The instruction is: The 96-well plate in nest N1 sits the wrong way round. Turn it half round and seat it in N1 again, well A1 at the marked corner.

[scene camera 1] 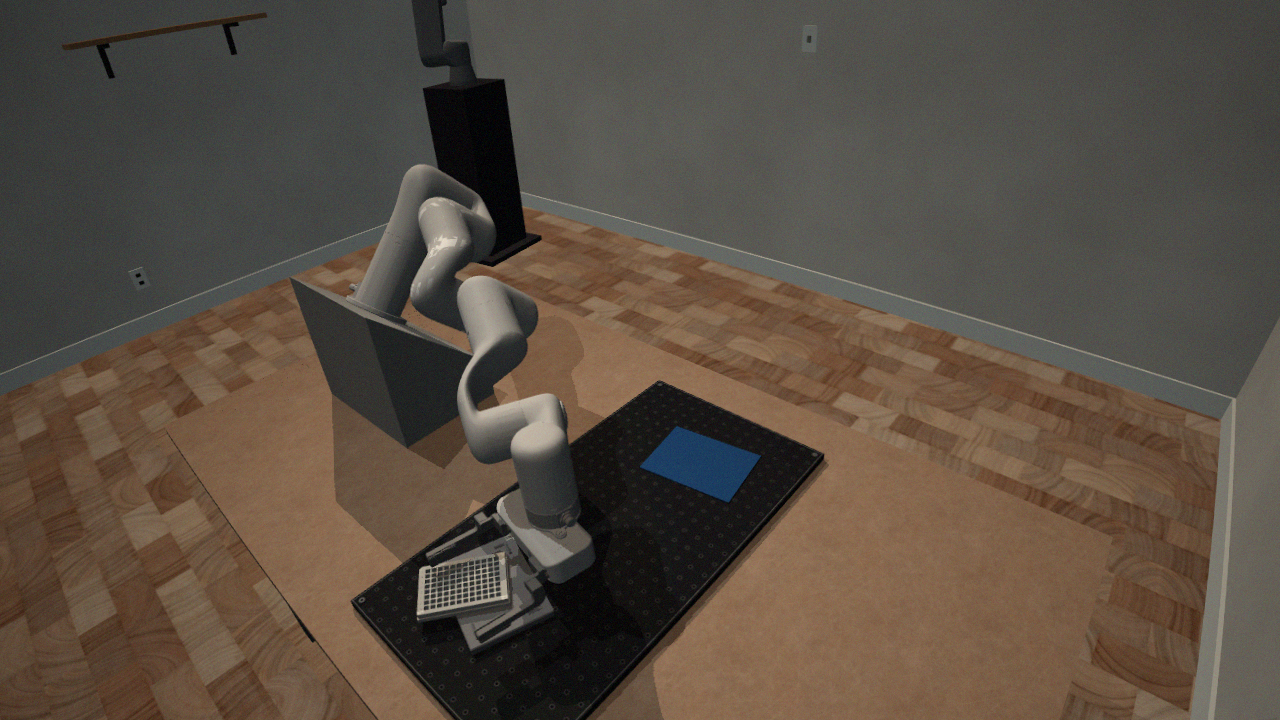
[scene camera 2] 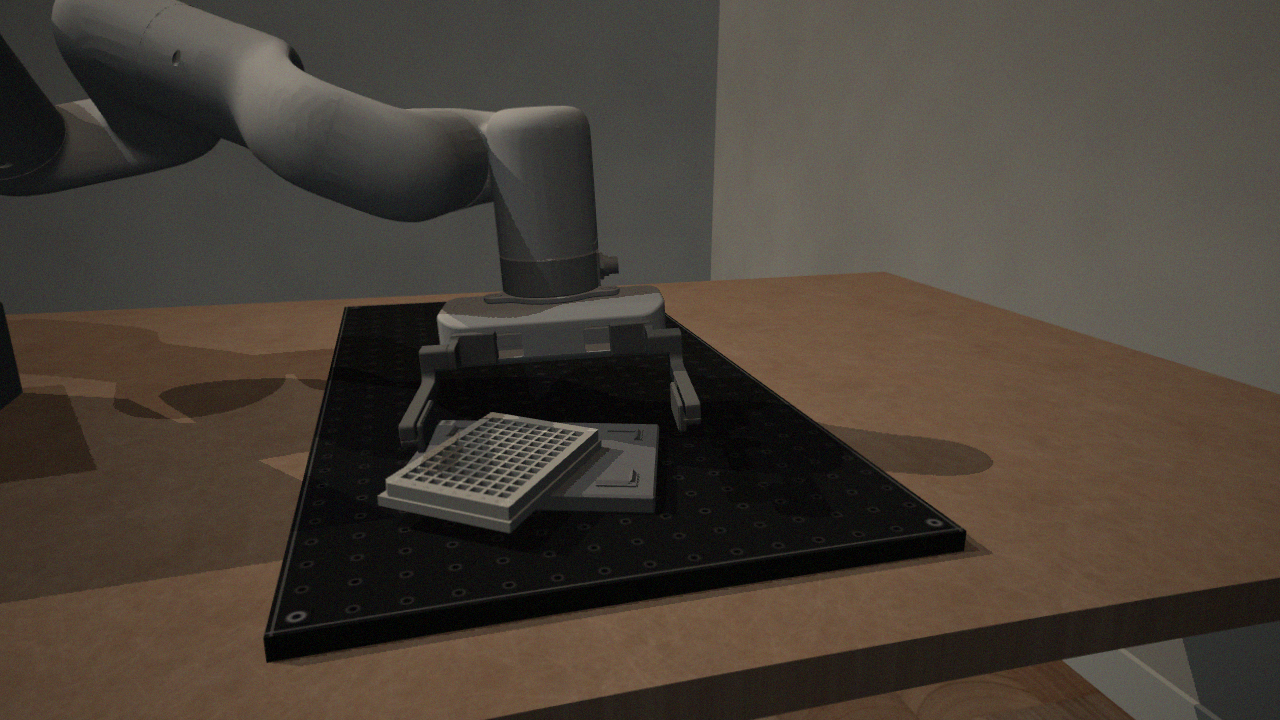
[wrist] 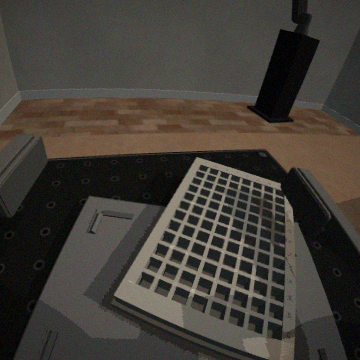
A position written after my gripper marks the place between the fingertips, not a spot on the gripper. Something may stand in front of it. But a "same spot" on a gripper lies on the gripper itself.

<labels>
my gripper: scene camera 1; scene camera 2; wrist 176,162
same spot on grey nest N1: (wrist: 75,299) = (scene camera 1: 518,618)
same spot on my gripper: (scene camera 2: 418,425) = (scene camera 1: 428,558)
</labels>
